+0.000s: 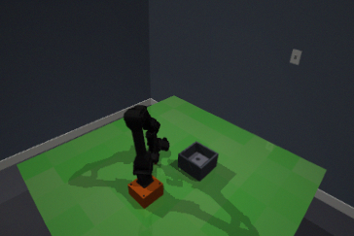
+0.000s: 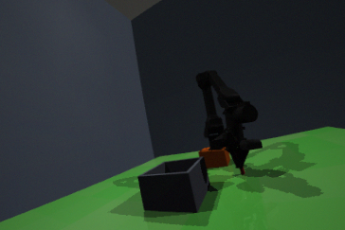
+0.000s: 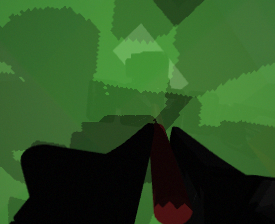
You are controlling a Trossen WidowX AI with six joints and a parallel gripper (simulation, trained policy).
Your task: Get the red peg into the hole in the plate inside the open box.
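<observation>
My gripper tip is now 180 mm to the left of the grey plate, 140 mm short of it and 20 mm below it. From my gripper tip the other things lie so: dark box: 180 mm to the right, 140 mm ahead; then red peg: 20 mm above, 10 mm to the left.
</observation>
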